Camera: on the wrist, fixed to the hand. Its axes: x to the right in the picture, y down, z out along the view.
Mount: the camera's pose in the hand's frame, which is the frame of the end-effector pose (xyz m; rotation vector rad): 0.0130 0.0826 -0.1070 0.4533 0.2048 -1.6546
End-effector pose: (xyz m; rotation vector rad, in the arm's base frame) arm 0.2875 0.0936 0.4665 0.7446 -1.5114 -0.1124
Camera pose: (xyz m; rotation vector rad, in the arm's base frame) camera 0.3564 0.1910 0.5313 2.1308 -0.3675 -0.8968
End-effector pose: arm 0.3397 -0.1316 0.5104 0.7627 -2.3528 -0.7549
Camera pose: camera 0.3709 -0.1197 0.6420 -2.8244 1.2316 0.5701
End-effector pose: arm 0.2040 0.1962 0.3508 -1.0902 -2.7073 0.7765
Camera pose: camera 0.2766 0.2997 0.4004 1.0386 -2.0104 0.6860
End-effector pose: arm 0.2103 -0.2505 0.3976 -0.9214 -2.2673 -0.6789
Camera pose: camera 0.2992 -0.2613 0.4997 1.3711 -2.3819 -0.6965
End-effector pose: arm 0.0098 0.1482 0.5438 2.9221 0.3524 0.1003
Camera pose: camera 0.0316 0.0926 0.6657 -1.6696 -2.3737 -0.0462
